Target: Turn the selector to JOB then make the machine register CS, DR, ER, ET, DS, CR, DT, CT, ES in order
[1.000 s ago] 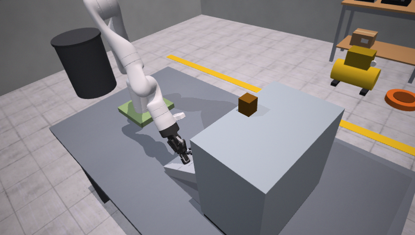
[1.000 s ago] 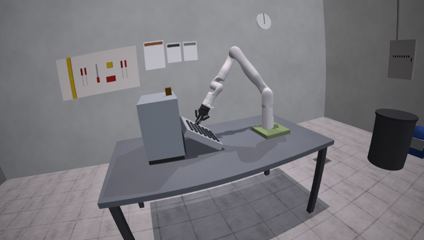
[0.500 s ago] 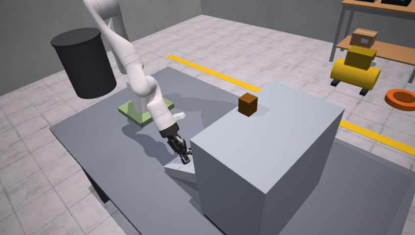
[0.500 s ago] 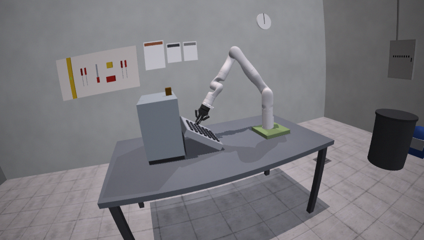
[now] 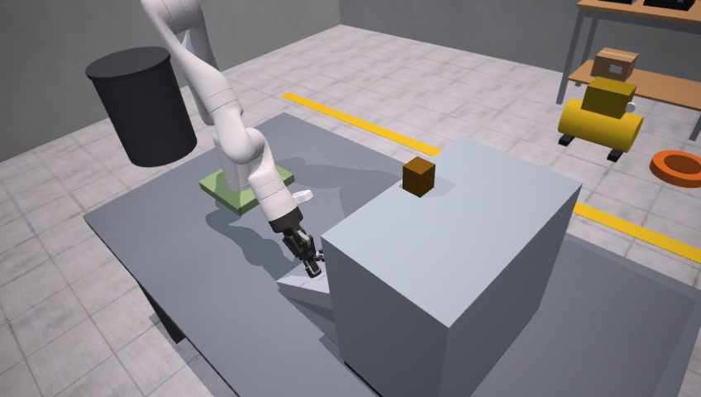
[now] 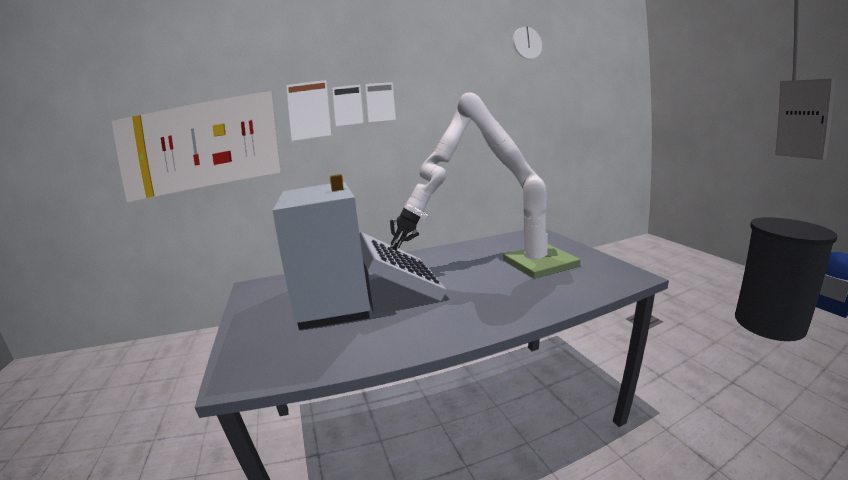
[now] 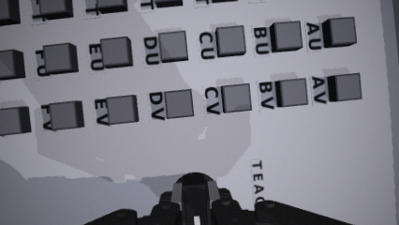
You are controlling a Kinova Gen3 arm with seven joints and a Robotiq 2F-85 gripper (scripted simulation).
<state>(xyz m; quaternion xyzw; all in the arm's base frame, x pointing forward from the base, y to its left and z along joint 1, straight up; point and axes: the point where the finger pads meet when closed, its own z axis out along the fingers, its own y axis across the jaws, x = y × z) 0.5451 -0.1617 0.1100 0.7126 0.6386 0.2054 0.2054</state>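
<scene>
The black selector knob is 10 mm ahead of my hand, 10 mm to the right of it and 10 mm below it. Round my hand: sloped key panel (40 mm ahead, 110 mm to the left, 60 mm below).
</scene>
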